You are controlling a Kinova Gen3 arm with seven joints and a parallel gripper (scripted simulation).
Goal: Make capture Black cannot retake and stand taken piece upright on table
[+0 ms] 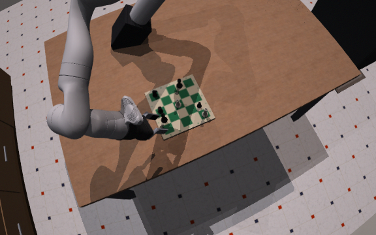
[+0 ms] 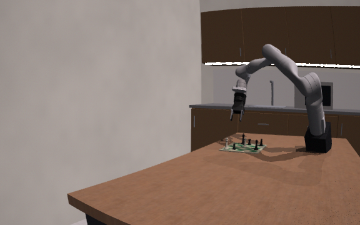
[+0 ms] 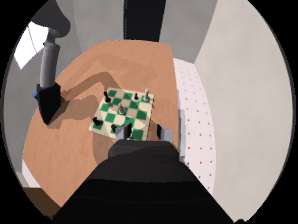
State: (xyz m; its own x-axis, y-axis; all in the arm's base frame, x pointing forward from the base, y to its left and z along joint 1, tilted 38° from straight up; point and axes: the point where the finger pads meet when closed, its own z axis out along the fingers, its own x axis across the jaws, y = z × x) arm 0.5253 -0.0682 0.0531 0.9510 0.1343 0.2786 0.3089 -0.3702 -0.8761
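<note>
Right now the cream chessboard is 110 mm behind my hand, 90 mm to the left of it and 150 mm below it.
</note>
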